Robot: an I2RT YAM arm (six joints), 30 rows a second.
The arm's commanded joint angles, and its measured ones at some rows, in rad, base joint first. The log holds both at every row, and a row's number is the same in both.
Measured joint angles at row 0:
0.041 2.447 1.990 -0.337 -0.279 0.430
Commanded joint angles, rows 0 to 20:
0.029 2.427 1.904 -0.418 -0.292 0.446
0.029 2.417 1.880 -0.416 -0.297 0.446
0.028 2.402 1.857 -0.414 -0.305 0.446
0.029 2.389 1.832 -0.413 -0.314 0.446
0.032 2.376 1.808 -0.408 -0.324 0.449
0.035 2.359 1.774 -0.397 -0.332 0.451
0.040 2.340 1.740 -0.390 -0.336 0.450
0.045 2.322 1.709 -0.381 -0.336 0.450
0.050 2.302 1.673 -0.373 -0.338 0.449
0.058 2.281 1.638 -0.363 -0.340 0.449
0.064 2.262 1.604 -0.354 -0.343 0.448
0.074 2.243 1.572 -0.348 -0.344 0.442
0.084 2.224 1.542 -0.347 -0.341 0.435
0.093 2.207 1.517 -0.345 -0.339 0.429
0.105 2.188 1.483 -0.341 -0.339 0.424
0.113 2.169 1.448 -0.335 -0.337 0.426
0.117 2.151 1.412 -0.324 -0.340 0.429
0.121 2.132 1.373 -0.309 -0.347 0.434
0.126 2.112 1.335 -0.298 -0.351 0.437
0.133 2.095 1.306 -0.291 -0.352 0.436
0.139 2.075 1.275 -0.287 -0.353 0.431
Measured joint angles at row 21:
0.126 2.068 1.375 -0.196 -0.334 0.422
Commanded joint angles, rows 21 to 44:
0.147 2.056 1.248 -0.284 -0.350 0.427
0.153 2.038 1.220 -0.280 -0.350 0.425
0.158 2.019 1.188 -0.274 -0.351 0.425
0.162 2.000 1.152 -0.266 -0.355 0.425
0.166 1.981 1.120 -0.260 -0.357 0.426
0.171 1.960 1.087 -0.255 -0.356 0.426
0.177 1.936 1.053 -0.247 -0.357 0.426
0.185 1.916 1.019 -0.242 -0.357 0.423
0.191 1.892 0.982 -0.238 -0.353 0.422
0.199 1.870 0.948 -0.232 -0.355 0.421
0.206 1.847 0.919 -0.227 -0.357 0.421
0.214 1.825 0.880 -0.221 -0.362 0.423
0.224 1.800 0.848 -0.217 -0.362 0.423
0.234 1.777 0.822 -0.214 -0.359 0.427
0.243 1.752 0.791 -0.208 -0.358 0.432
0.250 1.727 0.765 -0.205 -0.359 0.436
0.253 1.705 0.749 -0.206 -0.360 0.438
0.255 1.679 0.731 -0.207 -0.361 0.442
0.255 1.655 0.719 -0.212 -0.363 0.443
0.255 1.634 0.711 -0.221 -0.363 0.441
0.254 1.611 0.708 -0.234 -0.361 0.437
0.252 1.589 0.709 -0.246 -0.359 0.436
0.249 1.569 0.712 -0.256 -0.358 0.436
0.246 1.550 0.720 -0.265 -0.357 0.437
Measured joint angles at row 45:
0.252 1.570 0.746 -0.126 -0.367 0.422
